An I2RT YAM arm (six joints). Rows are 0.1 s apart.
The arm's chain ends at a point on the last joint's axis. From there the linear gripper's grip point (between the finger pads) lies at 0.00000 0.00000 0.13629 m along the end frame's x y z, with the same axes.
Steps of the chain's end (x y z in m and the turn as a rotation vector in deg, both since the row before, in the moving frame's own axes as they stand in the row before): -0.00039, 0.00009, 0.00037, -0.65, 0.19, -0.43; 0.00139, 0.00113, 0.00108, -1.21, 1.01, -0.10; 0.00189, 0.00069, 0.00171, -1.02, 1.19, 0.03; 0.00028, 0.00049, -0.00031, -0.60, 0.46, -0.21; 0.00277, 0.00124, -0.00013, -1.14, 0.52, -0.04; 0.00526, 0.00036, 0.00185, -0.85, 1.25, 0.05
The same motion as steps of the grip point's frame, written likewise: 0.00007, 0.00163, 0.00036, -0.65, 0.19, -0.43; 0.00379, 0.00401, 0.00103, -1.21, 1.01, -0.10; 0.00472, 0.00312, 0.00166, -1.02, 1.19, 0.03; 0.00138, 0.00192, -0.00032, -0.60, 0.46, -0.21; 0.00401, 0.00395, -0.00016, -1.14, 0.52, -0.04; 0.00823, 0.00238, 0.00180, -0.85, 1.25, 0.05
